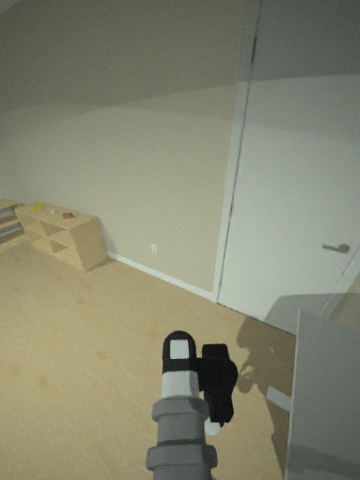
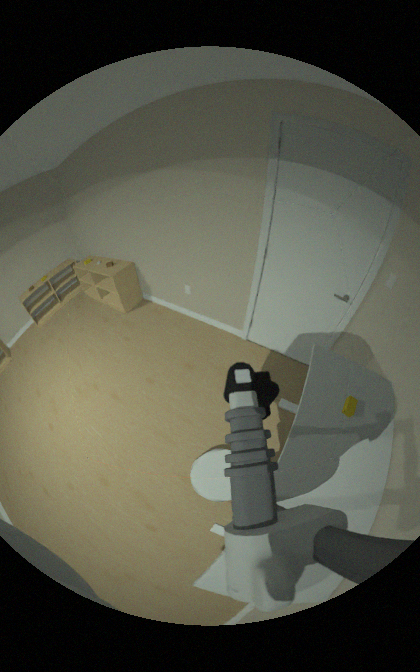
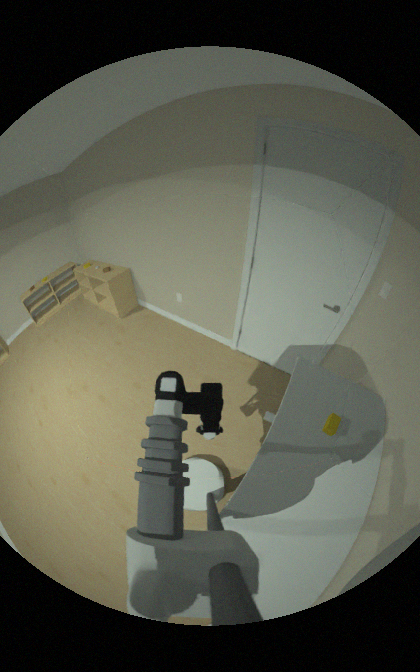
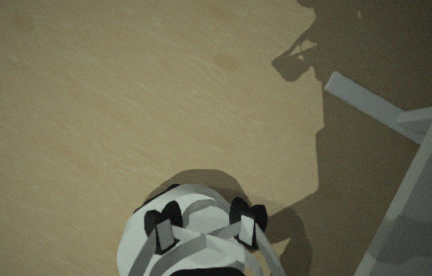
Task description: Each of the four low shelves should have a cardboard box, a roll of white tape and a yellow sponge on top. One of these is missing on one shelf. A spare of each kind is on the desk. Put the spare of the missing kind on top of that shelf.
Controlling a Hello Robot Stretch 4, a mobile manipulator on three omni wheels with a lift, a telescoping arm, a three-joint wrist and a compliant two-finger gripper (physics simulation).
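Where they show: gripper, between the fingertips: (image 4: 206,214); robot's base, origin of its link: (image 3: 195,483).
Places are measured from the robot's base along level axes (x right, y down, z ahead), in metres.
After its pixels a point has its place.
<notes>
My gripper (image 3: 209,431) {x 0.088, y -0.786, z 0.267 m} (image 4: 206,214) {x 0.088, y -0.786, z 0.267 m} is shut on a roll of white tape (image 4: 200,204) {x 0.083, y -0.806, z 0.280 m} and holds it above the floor, left of the desk (image 1: 325,400) {x 0.519, y -0.692, z 0.326 m} (image 2: 370,465) (image 3: 350,485) {x 0.784, y -0.692, z -0.121 m}. A spare yellow sponge (image 2: 350,406) (image 3: 331,424) {x 0.696, y -0.737, z 0.239 m} lies on the desk. One low shelf (image 1: 90,242) {x -1.048, y -0.311, z 2.012 m} (image 2: 127,287) (image 3: 120,292) {x -1.070, y -0.325, z 1.973 m} far left bears a yellow sponge (image 1: 37,207) {x -1.822, y -0.617, z 2.415 m}, a small white roll (image 1: 53,211) {x -1.557, y -0.601, z 2.309 m} and a brown box (image 1: 68,215) {x -1.273, y -0.621, z 2.130 m}. Beside it, another low shelf (image 2: 60,268) (image 3: 60,271) {x -2.516, y -0.579, z 2.472 m} bears a box (image 2: 31,288) and a sponge (image 2: 44,278); a small grey thing near its right end is unclear. The spare box does not show.
Part of another shelf (image 2: 4,354) shows at the left edge. A round white stool (image 2: 210,475) (image 3: 204,482) {x 0.069, y -0.187, z 0.018 m} (image 4: 131,245) {x -0.155, y -0.187, z 0.044 m} stands below the arm beside the desk. A white desk foot (image 4: 365,102) rests on the floor. A closed door (image 1: 295,175) {x 0.686, y -1.273, z 1.166 m} is behind the desk.
</notes>
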